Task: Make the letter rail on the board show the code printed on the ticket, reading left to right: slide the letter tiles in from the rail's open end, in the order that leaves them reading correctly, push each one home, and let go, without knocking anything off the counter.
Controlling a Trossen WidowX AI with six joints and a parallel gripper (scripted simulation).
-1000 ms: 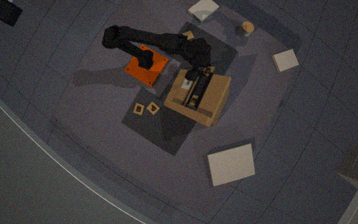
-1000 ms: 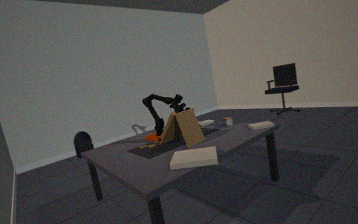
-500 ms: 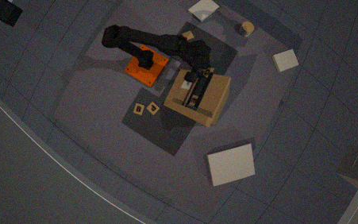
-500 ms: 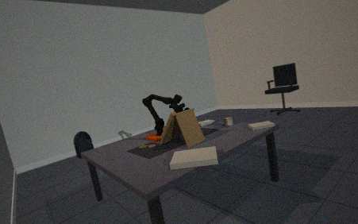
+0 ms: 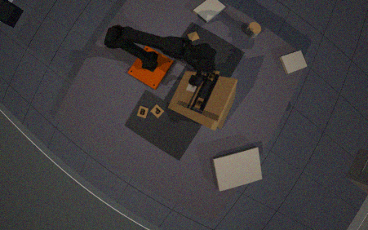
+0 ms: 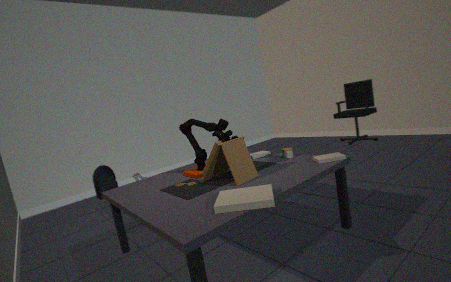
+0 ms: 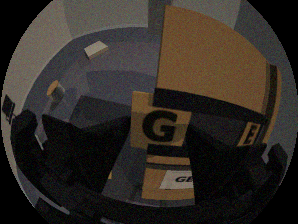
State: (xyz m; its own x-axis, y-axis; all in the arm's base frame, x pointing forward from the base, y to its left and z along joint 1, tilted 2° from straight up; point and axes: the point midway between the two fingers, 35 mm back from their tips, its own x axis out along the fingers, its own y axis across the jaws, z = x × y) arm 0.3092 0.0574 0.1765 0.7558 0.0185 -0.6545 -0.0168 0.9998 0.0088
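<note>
The white ticket is 7 cm behind my gripper tip, 7 cm to the right of it and 8 cm below it. Round my gripper tip: small cup: 11 cm ahead, 45 cm to the left, 14 cm below; white slab: 40 cm ahead, 37 cm to the right, 15 cm below; dark mat: 14 cm behind, 8 cm to the right, 17 cm below.
</note>
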